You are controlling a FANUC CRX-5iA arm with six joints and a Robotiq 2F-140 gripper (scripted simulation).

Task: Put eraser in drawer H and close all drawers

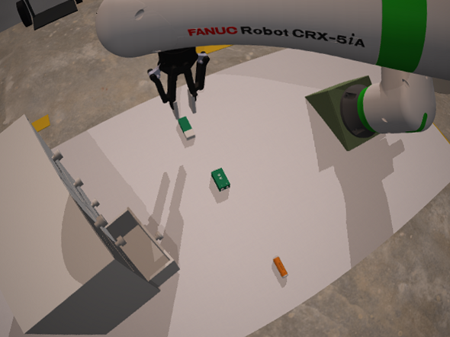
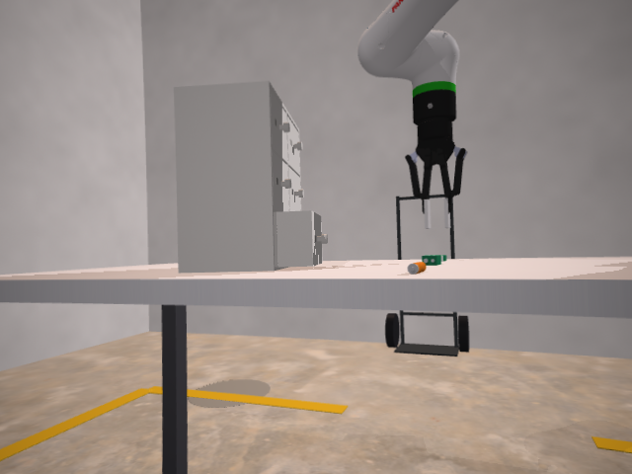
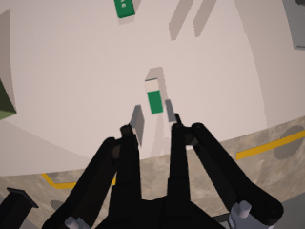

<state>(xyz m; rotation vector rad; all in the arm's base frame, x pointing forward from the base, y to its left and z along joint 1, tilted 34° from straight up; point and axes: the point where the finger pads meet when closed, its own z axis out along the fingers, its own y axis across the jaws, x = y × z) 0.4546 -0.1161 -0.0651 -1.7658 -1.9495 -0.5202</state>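
Now: the eraser 10 mm to the left of my hand and 100 mm below it. Also, from my hand: orange cylinder (80 mm behind, 410 mm to the left, 100 mm below); drawer H (220 mm ahead, 300 mm to the left, 70 mm below).
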